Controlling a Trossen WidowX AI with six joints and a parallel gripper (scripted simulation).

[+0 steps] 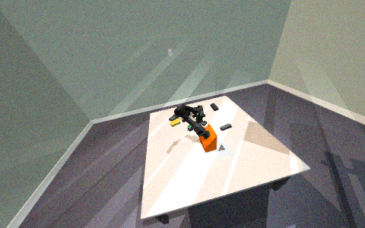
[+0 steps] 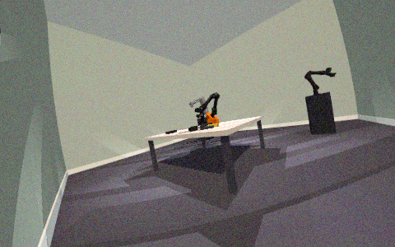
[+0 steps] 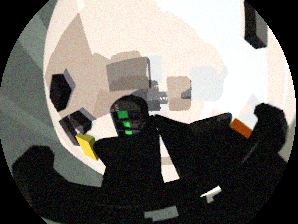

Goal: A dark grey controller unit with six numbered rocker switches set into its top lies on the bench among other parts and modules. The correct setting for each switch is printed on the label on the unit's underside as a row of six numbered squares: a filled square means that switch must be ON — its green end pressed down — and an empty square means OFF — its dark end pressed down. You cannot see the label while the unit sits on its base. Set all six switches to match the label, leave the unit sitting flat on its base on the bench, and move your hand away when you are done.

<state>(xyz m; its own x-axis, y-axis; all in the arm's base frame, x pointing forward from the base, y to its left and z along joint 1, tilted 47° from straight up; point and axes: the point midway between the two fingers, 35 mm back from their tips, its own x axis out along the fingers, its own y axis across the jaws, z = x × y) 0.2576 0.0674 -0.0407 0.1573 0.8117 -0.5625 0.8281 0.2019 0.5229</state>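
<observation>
My gripper tip is 70 mm short of the grey box, 50 mm above it and 30 mm to the left of it. Round my gripper tip: yellow block (280 mm to the left, 160 mm ahead, 40 mm below).
</observation>
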